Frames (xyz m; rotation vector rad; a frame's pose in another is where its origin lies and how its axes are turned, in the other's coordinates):
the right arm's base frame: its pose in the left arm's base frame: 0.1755 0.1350 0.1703 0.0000 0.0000 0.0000
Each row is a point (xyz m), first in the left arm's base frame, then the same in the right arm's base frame.
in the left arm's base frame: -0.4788 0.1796 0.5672
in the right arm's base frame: -0.6543 0.0446 0.3969
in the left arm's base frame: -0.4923 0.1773 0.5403
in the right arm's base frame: -0.6678 0.0423 0.3700
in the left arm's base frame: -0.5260 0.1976 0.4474
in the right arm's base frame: -0.7015 0.0626 0.2771
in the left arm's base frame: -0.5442 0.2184 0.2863
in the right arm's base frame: -0.7197 0.0834 0.1160
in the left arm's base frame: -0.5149 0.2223 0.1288
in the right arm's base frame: -0.6904 0.0873 -0.0415
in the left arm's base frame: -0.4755 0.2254 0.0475
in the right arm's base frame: -0.6510 0.0904 -0.1228
